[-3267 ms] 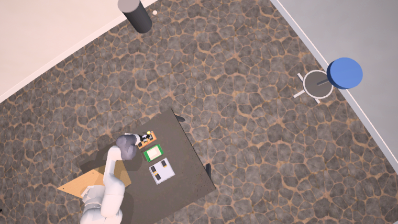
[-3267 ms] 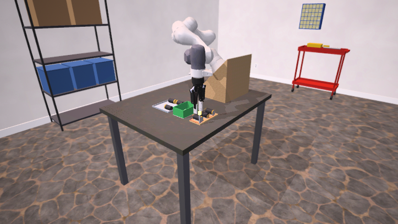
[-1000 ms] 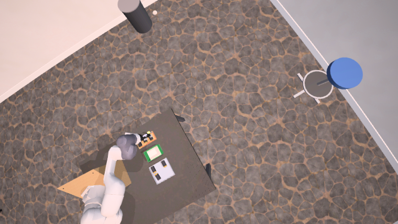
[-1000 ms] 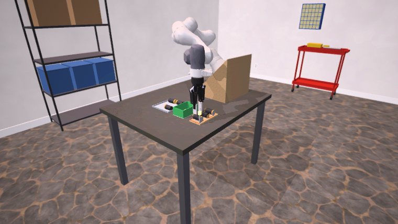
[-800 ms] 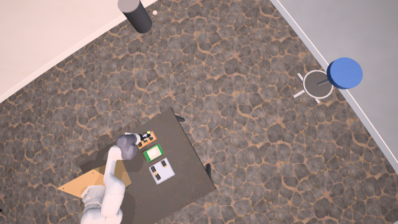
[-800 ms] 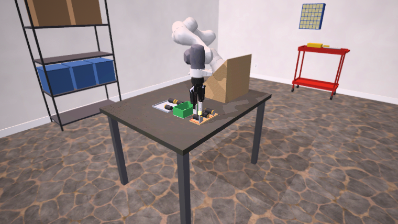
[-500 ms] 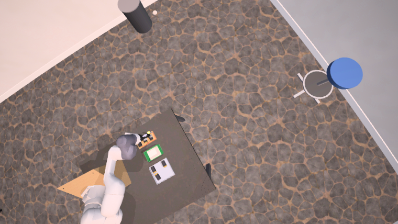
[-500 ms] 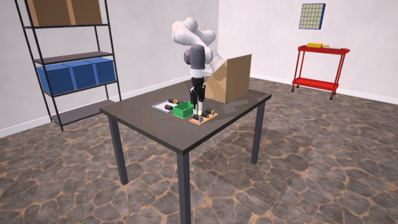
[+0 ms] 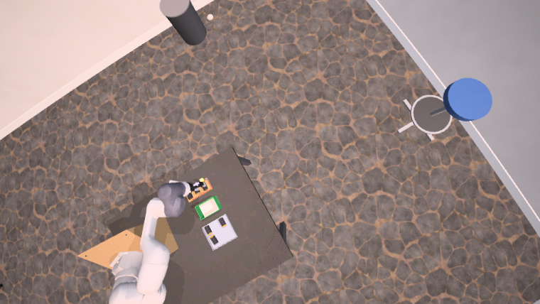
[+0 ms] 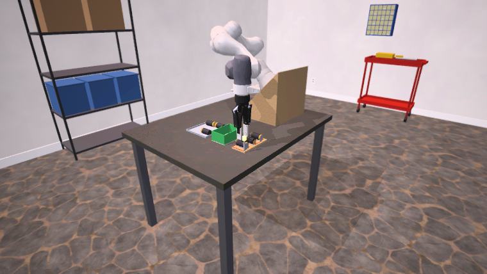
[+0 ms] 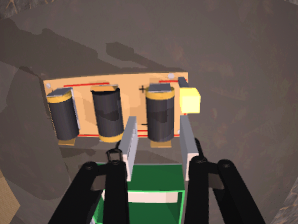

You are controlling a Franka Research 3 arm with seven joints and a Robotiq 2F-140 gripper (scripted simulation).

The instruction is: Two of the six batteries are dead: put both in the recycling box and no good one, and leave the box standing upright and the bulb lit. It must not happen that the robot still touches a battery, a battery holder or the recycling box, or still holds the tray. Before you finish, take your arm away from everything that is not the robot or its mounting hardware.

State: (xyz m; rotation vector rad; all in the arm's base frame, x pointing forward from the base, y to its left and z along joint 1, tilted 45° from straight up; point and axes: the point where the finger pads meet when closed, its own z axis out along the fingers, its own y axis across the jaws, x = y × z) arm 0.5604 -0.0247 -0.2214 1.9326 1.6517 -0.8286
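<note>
My hand is 30 mm short of the bulb, 30 mm to the right of it and 20 mm above it. The rest, counted from my hand: white tray: 100 mm behind, 330 mm to the right, 90 mm below; then green recycling box: 60 mm behind, 150 mm to the right, 80 mm below.
</note>
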